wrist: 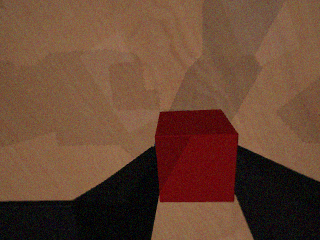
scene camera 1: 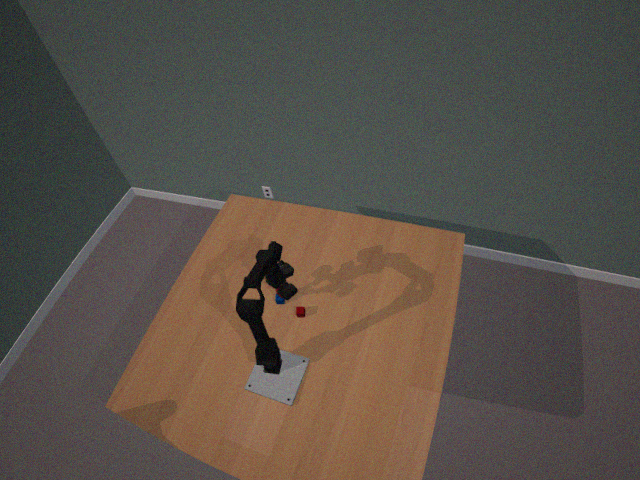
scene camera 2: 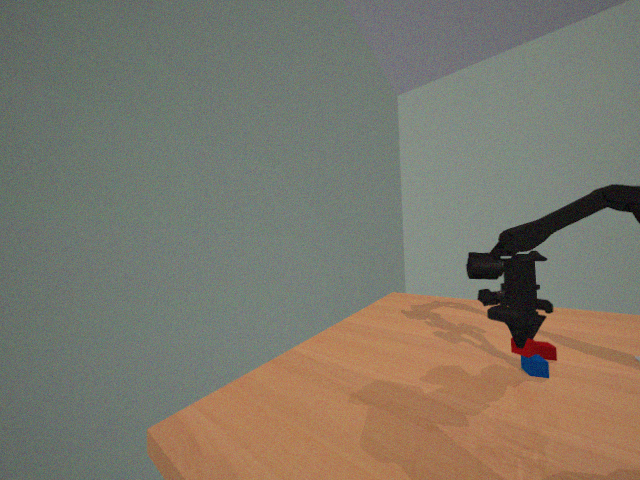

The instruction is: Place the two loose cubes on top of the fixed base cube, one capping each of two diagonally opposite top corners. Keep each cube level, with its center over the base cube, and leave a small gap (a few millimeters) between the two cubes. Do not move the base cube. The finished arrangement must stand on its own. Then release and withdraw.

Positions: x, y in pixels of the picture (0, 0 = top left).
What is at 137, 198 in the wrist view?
The gripper.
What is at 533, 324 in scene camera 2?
The gripper.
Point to a red cube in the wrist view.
196, 150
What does the gripper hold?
A red cube.
